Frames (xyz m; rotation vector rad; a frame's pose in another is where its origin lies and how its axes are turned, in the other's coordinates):
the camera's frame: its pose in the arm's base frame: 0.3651 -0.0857 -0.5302 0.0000 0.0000 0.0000
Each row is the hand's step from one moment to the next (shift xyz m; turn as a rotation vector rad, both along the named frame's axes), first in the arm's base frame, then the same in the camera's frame.
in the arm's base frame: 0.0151 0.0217 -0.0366 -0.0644 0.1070 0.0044
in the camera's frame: 0.0151 0.0217 -0.0366 -0.0644 0.1070 0.0044
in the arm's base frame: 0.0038 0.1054 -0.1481 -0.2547 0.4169 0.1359
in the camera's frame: 0.0038 0.1054 -0.1481 -0.2547 0.4169 0.1359
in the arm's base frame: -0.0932 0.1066 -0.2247 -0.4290 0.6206 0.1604
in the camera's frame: -0.0932 0.1066 -0.2247 -0.4290 0.6206 0.1604
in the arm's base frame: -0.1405 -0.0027 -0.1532 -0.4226 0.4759 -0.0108
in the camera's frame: -0.1405 -0.0027 -0.1532 -0.4226 0.4759 -0.0108
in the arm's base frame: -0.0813 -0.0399 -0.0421 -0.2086 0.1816 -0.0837
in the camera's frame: -0.0813 -0.0399 -0.0421 -0.2086 0.1816 -0.0837
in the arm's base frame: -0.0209 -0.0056 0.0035 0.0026 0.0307 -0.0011
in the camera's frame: -0.0209 -0.0056 0.0035 0.0026 0.0307 -0.0011
